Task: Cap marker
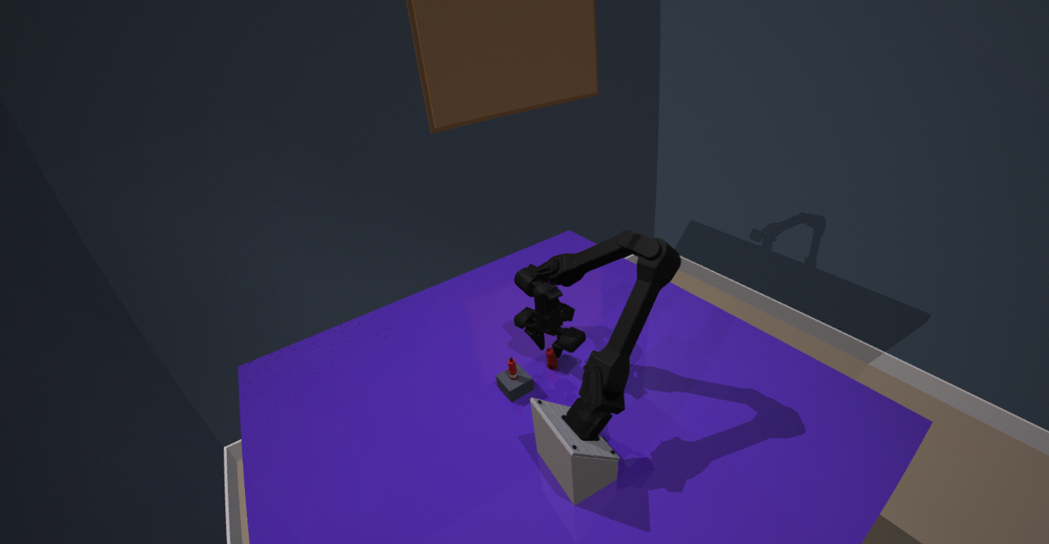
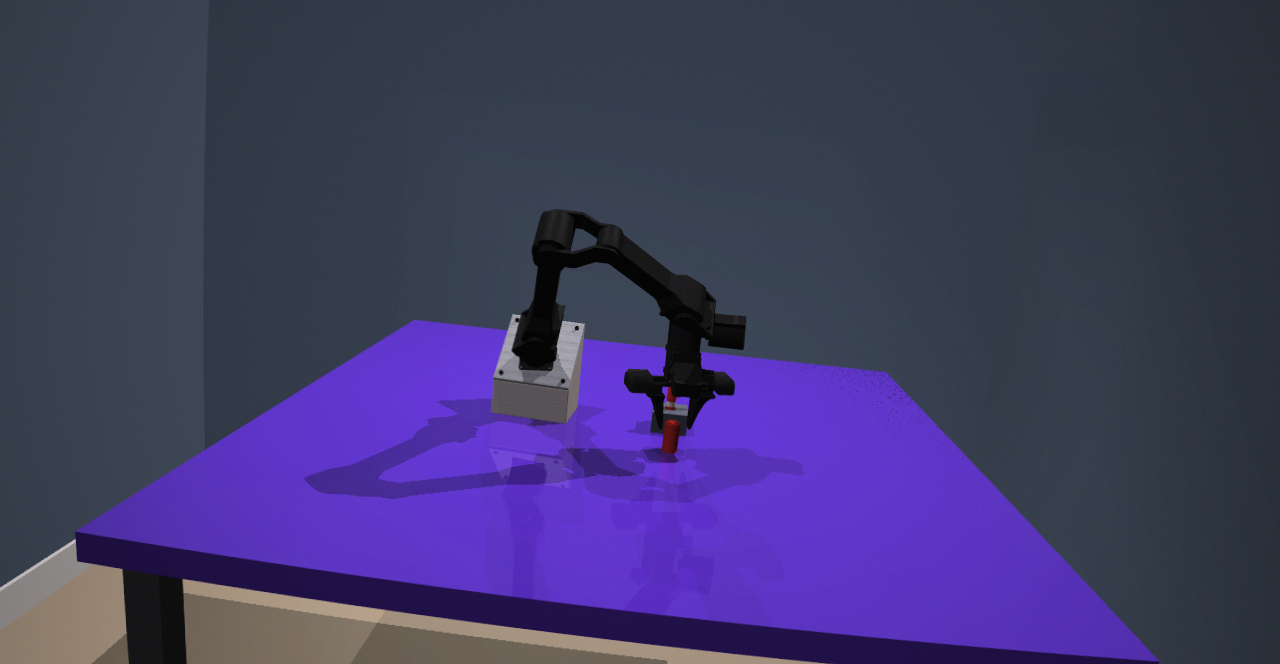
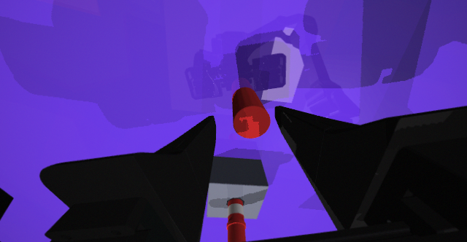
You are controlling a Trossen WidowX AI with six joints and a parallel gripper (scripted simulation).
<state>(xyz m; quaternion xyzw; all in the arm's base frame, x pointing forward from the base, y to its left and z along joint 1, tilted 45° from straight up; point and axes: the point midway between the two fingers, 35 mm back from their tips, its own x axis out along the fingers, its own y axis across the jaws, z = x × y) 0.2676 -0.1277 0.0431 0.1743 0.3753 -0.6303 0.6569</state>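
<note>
My gripper tip is 2 cm above the red cap. From my gripper tip the other things lie so: holder block 12 cm to the left, 2 cm below, 1 cm behind.
</note>
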